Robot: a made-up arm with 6 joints.
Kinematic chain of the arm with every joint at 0, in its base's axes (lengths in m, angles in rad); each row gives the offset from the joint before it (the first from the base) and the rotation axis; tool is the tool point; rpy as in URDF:
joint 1: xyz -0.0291 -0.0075 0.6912 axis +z
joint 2: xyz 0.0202 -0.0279 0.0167 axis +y
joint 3: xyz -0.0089 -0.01 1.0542 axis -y
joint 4: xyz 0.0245 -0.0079 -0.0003 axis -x
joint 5: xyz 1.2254 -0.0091 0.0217 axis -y
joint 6: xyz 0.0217 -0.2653 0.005 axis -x
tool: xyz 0.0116 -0.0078 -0.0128 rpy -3.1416 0 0
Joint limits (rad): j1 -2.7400..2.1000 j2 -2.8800..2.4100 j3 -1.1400..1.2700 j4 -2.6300..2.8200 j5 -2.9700..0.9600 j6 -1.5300..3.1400
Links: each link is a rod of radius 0.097 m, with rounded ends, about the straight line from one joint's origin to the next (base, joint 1, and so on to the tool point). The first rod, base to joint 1, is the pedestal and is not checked.
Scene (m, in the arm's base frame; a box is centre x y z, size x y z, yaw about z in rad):
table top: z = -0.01
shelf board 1: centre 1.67 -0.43 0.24 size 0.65 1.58 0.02 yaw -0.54
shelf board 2: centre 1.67 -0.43 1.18 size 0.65 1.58 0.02 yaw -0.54
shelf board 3: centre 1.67 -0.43 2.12 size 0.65 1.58 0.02 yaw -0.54
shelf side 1: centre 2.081 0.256 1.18 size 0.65 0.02 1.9 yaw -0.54
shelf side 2: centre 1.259 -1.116 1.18 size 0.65 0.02 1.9 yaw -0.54
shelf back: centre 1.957 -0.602 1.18 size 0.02 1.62 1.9 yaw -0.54
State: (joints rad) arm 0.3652 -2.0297 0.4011 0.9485 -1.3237 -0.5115
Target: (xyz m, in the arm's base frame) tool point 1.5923 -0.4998 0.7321
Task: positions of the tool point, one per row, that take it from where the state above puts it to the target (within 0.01 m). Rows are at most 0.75 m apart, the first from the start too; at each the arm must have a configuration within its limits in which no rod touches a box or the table.
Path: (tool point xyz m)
1: -1.5953 -0.7688 1.5733
2: -1.1423 -0.5686 2.0812
3: -0.5545 -0.3758 2.3442
4: 0.0621 -0.2278 2.3434
5: 0.6022 -0.1444 2.1058
6: 0.9813 -0.1256 1.6971
7: 1.1508 -0.1553 1.2070
8: 1.1057 -0.2081 0.7321
9: 1.3712 -0.3294 0.7442
10: 1.5923 -0.4998 0.7321

